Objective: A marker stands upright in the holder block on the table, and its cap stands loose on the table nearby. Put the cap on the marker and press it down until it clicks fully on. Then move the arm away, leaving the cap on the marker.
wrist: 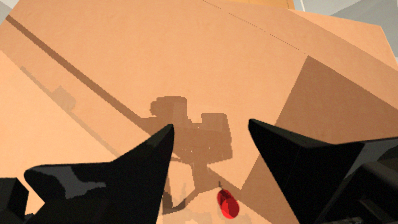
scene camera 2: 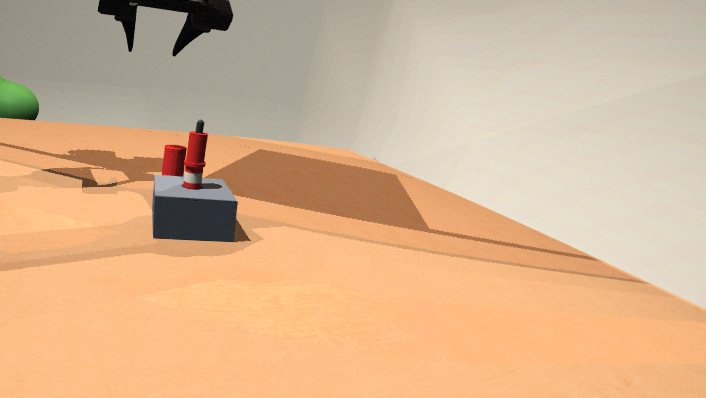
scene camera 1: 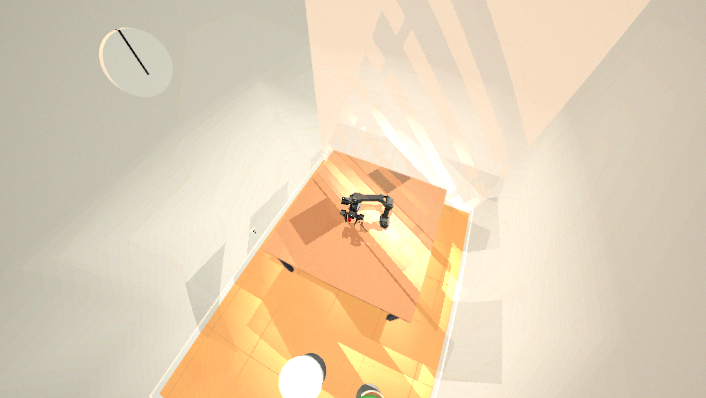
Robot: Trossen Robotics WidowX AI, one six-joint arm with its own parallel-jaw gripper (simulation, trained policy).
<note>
In view: my gripper [scene camera 2: 152, 52].
My gripper also shows in the wrist view [wrist: 211, 125].
</note>
